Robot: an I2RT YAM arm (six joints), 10 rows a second.
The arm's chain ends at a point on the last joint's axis. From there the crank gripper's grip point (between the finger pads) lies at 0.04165 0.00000 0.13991 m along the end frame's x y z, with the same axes.
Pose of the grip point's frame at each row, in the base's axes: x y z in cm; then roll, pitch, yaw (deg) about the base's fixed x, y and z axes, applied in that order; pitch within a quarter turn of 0, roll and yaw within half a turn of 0:
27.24 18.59 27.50 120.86 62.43 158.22
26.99 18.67 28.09 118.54 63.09 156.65
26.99 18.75 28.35 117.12 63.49 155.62
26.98 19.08 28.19 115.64 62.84 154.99
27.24 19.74 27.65 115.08 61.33 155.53
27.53 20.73 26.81 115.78 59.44 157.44
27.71 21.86 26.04 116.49 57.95 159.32
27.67 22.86 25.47 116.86 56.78 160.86
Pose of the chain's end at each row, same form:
18.67 9.08 34.51 120.86 62.43 158.22
18.38 9.00 34.83 118.54 63.09 156.65
18.34 9.00 34.92 117.12 63.49 155.62
18.49 9.12 34.66 115.64 62.84 154.99
19.07 9.53 34.15 115.08 61.33 155.53
19.81 10.29 33.49 115.78 59.44 157.44
20.41 11.23 32.88 116.49 57.95 159.32
20.74 12.05 32.42 116.86 56.78 160.86

